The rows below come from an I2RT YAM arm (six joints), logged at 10 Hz.
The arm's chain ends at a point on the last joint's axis. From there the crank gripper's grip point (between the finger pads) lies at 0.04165 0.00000 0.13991 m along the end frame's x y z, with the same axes.
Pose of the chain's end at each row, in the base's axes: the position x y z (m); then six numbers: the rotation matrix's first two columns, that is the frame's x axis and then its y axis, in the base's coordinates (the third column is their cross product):
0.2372, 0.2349, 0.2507, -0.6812, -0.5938, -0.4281, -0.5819, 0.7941, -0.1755
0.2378, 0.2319, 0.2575, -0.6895, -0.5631, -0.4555, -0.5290, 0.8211, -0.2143
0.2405, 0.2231, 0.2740, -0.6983, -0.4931, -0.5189, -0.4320, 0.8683, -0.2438
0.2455, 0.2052, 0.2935, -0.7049, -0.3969, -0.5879, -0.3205, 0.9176, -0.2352
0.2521, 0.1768, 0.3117, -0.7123, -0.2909, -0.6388, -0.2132, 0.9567, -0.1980
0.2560, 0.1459, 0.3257, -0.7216, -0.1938, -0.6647, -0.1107, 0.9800, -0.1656
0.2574, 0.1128, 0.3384, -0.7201, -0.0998, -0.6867, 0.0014, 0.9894, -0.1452
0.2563, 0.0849, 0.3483, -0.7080, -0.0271, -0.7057, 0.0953, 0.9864, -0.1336
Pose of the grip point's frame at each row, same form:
0.2710, 0.2283, 0.1088, -0.6812, -0.5938, -0.4281, -0.5819, 0.7941, -0.1755
0.2783, 0.2215, 0.1176, -0.6895, -0.5631, -0.4555, -0.5290, 0.8211, -0.2143
0.2913, 0.2101, 0.1378, -0.6983, -0.4931, -0.5189, -0.4320, 0.8683, -0.2438
0.3047, 0.1918, 0.1607, -0.7049, -0.3969, -0.5879, -0.3205, 0.9176, -0.2352
0.3160, 0.1640, 0.1811, -0.7123, -0.2909, -0.6388, -0.2132, 0.9567, -0.1980
0.3216, 0.1314, 0.1961, -0.7216, -0.1938, -0.6647, -0.1107, 0.9800, -0.1656
0.3245, 0.0939, 0.2101, -0.7201, -0.0998, -0.6867, 0.0014, 0.9894, -0.1452
0.3247, 0.0611, 0.2216, -0.7080, -0.0271, -0.7057, 0.0953, 0.9864, -0.1336

